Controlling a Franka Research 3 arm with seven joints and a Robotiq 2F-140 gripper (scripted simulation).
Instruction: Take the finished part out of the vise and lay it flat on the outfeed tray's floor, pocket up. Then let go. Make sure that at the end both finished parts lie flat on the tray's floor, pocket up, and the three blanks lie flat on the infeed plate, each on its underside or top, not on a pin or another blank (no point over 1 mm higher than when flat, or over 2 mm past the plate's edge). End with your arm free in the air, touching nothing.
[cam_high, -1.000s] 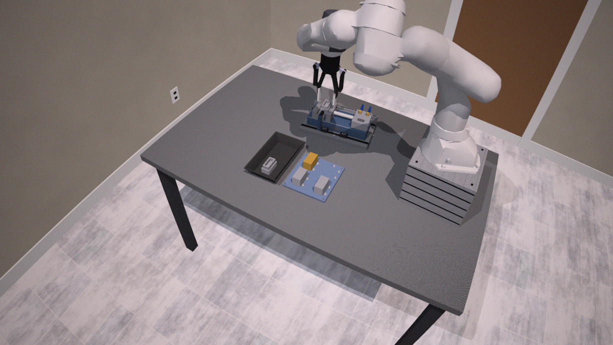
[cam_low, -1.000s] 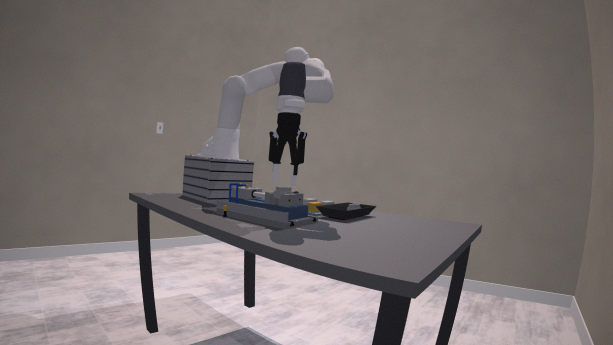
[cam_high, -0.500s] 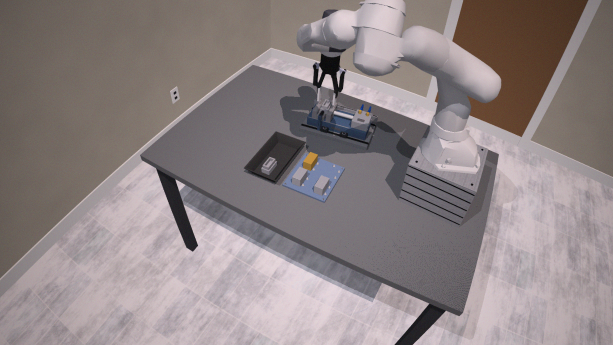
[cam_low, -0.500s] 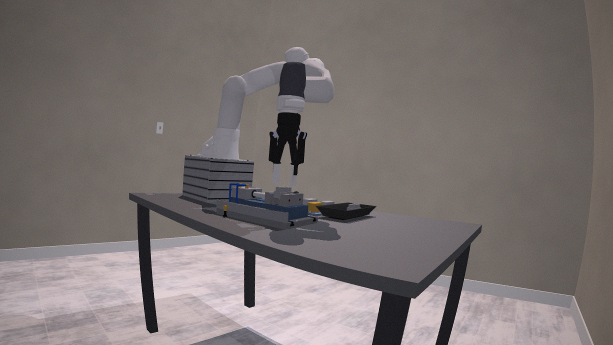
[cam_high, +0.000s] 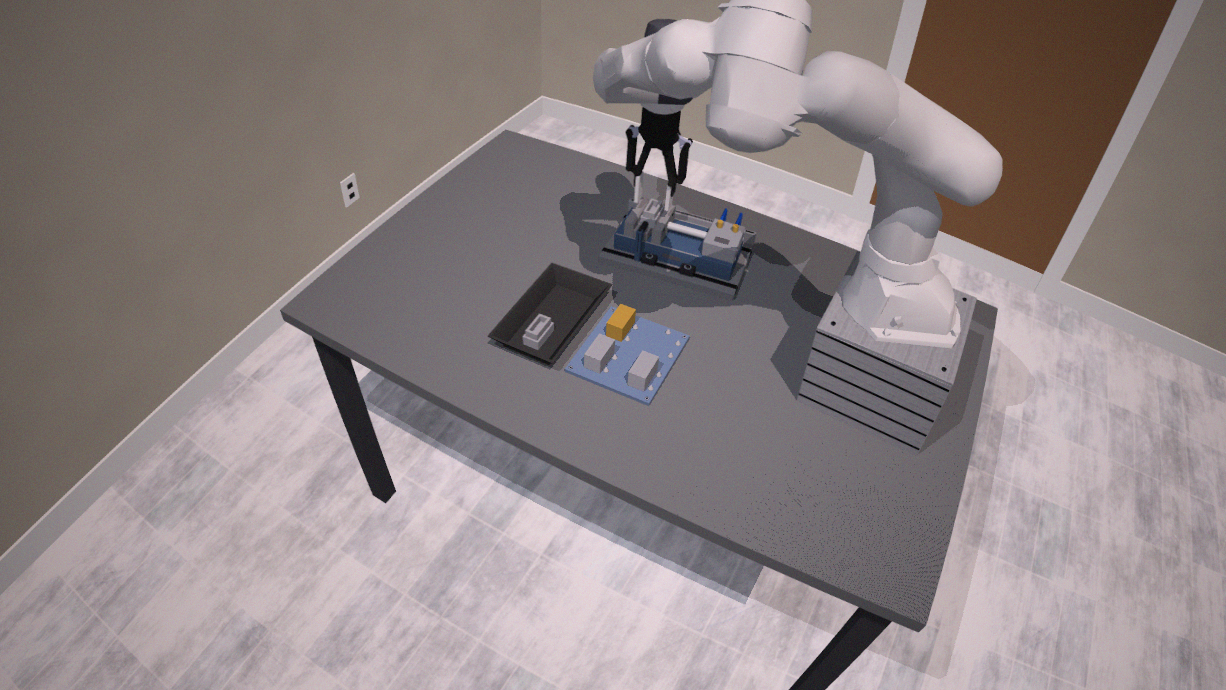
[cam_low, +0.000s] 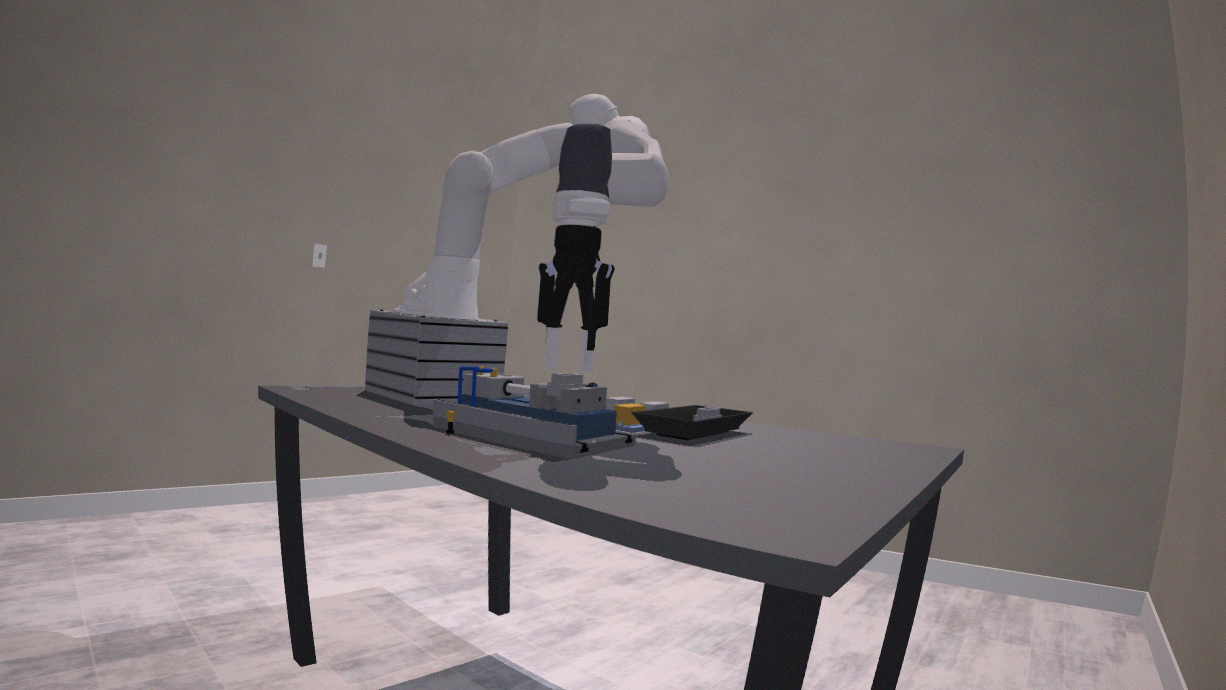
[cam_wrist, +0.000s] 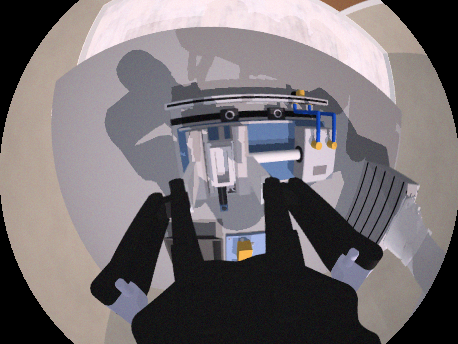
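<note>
My hand is 70 mm past the blue vise, 10 mm to the right of it and 110 mm above it. Round my hand: yellow block: 10 mm behind, 270 mm to the left, 130 mm below; then grey rail: 70 mm behind, 90 mm to the right, 120 mm below; then blue plate: 50 mm behind, 320 mm to the left, 150 mm below.
</note>
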